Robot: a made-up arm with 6 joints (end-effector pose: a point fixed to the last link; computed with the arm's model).
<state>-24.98 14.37 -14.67 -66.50 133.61 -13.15</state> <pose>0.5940 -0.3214 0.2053 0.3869 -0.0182 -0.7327 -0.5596</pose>
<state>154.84 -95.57 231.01 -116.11 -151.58 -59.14</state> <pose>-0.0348 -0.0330 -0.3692 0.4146 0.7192 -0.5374 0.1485</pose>
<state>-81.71 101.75 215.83 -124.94 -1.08 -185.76</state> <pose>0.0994 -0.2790 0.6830 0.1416 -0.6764 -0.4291 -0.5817</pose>
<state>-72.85 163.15 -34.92 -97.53 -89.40 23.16</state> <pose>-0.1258 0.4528 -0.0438 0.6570 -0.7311 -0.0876 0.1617</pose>
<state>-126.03 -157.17 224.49 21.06 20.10 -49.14</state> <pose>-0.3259 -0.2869 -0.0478 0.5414 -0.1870 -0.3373 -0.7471</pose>
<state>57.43 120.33 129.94 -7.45 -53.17 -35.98</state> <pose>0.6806 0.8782 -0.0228 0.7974 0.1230 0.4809 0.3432</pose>
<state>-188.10 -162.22 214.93 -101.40 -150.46 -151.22</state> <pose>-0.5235 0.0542 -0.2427 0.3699 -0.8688 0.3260 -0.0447</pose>
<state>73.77 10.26 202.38 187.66 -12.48 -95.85</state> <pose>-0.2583 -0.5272 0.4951 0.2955 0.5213 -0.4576 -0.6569</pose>
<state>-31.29 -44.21 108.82 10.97 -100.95 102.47</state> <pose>-0.8767 0.4161 0.7817 0.4776 -0.6946 -0.0278 -0.5372</pose>
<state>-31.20 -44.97 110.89 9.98 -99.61 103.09</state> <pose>-0.8926 0.4236 0.7478 0.4560 -0.6948 -0.0533 -0.5536</pose>
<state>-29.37 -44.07 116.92 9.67 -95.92 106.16</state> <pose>-0.9189 0.4022 0.6967 0.4100 -0.6874 -0.0981 -0.5913</pose>
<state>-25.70 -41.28 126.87 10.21 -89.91 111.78</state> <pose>-0.9452 0.3439 0.6299 0.3434 -0.6588 -0.1525 -0.6518</pose>
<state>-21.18 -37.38 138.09 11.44 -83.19 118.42</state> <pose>-0.9541 0.2629 0.5632 0.2797 -0.6057 -0.1930 -0.7194</pose>
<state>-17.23 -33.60 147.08 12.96 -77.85 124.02</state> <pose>-0.9442 0.1892 0.5179 0.2410 -0.5509 -0.2072 -0.7717</pose>
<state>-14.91 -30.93 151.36 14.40 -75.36 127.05</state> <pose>-0.9307 0.1460 0.5088 0.2326 -0.5242 -0.2017 -0.7940</pose>
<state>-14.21 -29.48 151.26 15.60 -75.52 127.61</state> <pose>-0.9227 0.1327 0.5315 0.2450 -0.5301 -0.1876 -0.7898</pose>
